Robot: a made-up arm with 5 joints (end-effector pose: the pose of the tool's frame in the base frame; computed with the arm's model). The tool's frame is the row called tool. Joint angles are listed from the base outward.
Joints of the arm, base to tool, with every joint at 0 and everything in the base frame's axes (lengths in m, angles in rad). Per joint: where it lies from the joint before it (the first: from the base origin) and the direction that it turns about. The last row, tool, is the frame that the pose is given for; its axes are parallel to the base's.
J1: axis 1 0 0 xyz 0 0 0.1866
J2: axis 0 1 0 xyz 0.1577 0.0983 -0.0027
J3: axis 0 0 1 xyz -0.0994 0.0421 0.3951
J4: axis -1 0 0 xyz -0.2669 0.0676 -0.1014
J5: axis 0 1 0 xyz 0.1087 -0.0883 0.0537
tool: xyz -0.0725 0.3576 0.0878
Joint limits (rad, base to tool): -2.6..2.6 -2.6..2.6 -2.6..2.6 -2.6..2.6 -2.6..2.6
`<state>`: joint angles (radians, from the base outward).
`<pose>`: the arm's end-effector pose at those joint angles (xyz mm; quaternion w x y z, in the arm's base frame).
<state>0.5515 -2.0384 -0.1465 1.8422 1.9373</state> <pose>210.5 262.9 196.1 0.4840 0.5133 0.2195 -0.6738</pose>
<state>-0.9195 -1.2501 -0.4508 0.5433 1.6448</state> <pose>-86.4 359.9 -158.7 0.8951 -0.2407 0.0908 -0.3641</pose>
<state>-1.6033 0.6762 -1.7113 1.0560 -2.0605</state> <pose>243.3 -38.3 -130.6 0.0346 0.9783 -0.0906 -0.1832</pose>
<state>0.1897 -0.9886 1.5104 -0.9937 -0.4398</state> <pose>-456.8 -131.3 273.4 0.6784 0.2361 -0.2355 0.6547</pose>
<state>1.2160 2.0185 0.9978 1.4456 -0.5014</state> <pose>368.8 -317.6 330.9 0.4774 0.5320 -0.1953 0.6715</pose>
